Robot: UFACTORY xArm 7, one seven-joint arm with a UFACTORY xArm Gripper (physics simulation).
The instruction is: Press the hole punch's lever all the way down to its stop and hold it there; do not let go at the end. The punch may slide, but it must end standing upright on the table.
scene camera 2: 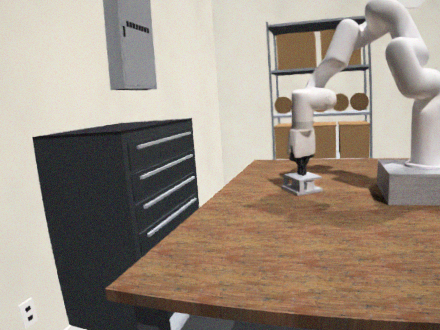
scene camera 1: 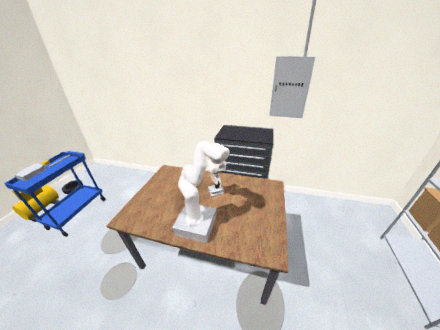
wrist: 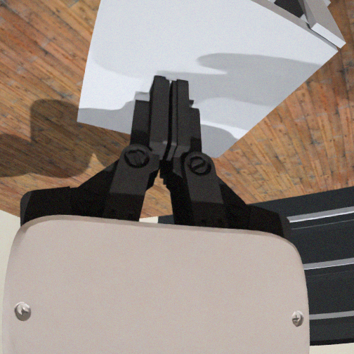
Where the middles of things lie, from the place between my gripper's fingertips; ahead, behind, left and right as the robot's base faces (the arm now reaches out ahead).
I see my gripper 2 cm above the lever point(wrist: 239, 67) and 1 cm to the right of it.
